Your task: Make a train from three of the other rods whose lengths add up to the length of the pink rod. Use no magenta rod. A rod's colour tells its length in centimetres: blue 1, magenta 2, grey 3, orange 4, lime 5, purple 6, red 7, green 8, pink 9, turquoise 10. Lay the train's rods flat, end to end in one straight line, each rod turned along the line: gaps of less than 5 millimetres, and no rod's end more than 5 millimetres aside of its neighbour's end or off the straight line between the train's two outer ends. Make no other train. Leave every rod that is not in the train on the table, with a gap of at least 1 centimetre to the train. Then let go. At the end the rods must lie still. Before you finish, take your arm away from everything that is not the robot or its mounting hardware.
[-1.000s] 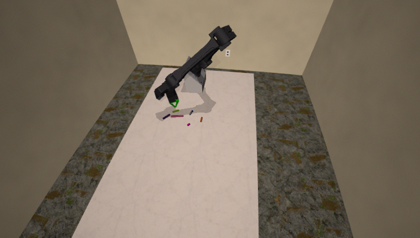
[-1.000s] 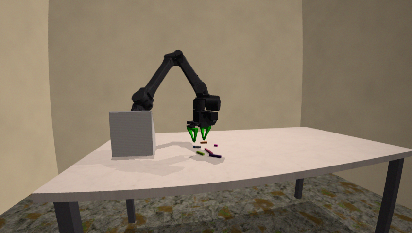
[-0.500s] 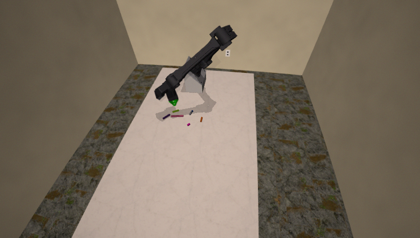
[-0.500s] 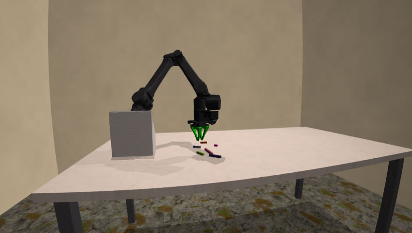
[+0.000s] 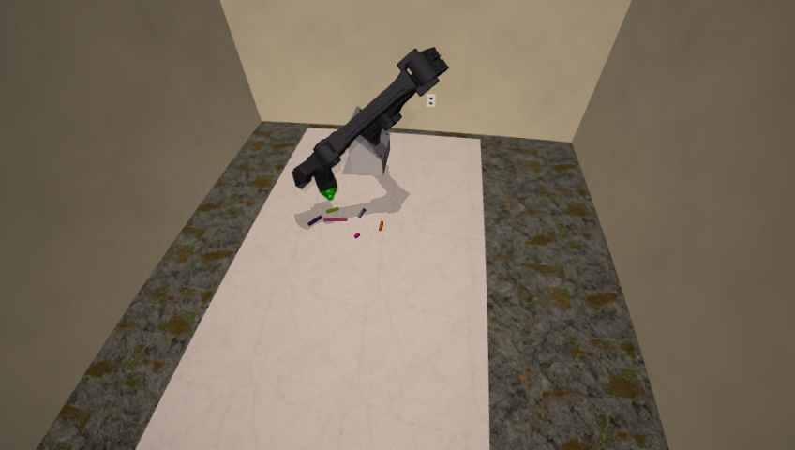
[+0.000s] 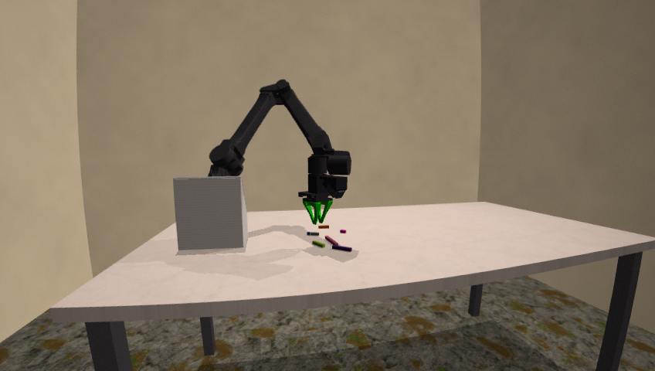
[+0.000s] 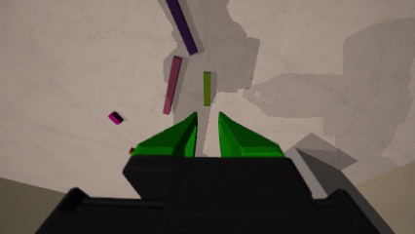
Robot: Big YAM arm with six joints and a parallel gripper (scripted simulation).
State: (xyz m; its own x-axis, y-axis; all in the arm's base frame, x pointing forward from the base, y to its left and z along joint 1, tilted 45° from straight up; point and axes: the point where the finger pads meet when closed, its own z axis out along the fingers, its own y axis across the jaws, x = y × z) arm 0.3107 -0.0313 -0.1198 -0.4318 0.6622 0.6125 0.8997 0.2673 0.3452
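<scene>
Now: the lime rod 7 cm below my hand. Also, from my hand: pink rod: 5 cm ahead, 2 cm to the left, 7 cm below; then purple rod: 6 cm ahead, 6 cm to the right, 7 cm below; then grey rod: 2 cm ahead, 11 cm to the left, 7 cm below.
</scene>
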